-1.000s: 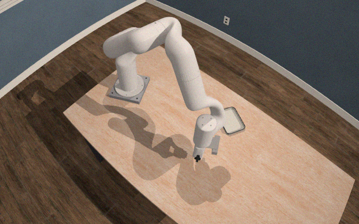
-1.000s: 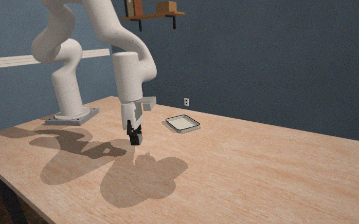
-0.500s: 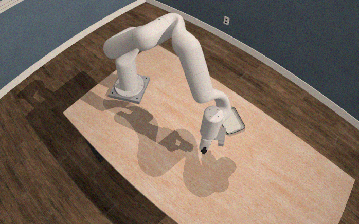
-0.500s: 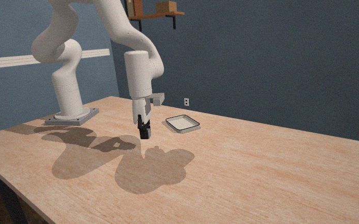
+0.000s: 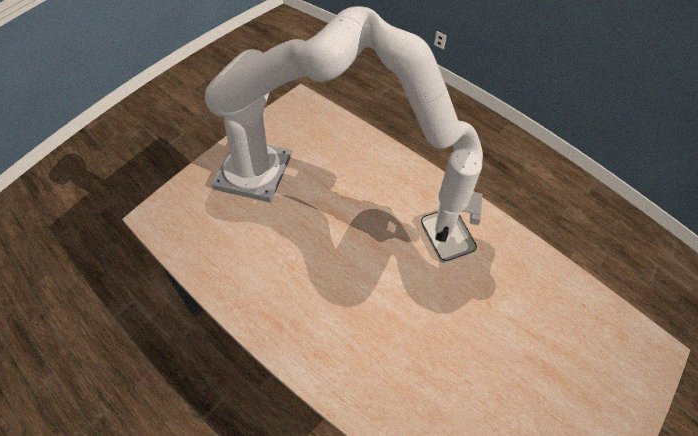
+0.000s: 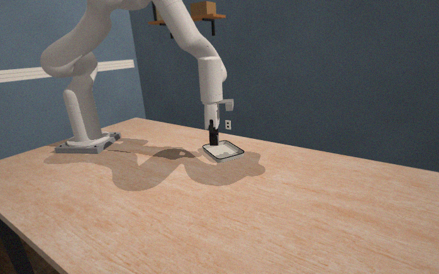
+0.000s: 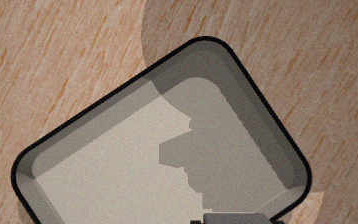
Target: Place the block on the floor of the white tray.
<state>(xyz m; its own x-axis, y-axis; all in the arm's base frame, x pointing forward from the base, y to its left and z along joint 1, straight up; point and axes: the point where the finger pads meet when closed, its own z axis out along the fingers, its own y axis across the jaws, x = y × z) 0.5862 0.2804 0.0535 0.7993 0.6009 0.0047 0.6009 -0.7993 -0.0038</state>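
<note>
Now: hand 7 cm above the white tray and 5 cm to the right of it. The rest, counted from my hand: grey block (1 cm below).
</note>
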